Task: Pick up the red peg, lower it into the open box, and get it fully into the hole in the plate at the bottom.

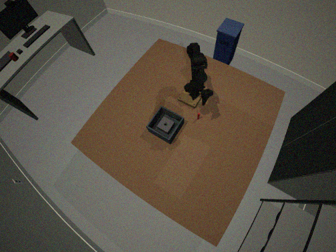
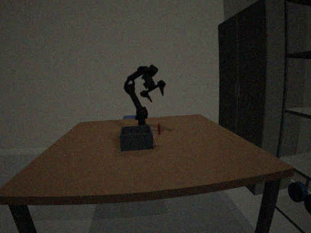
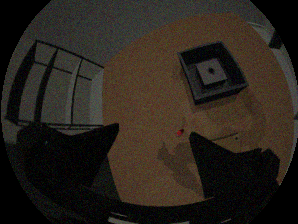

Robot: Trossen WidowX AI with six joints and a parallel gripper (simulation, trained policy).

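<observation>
Right now the red peg is 3 cm behind my gripper tip and 22 cm below it. Also, from my gripper tip: box: 18 cm ahead, 13 cm to the right, 24 cm below; then plate: 18 cm ahead, 13 cm to the right, 22 cm below.
</observation>
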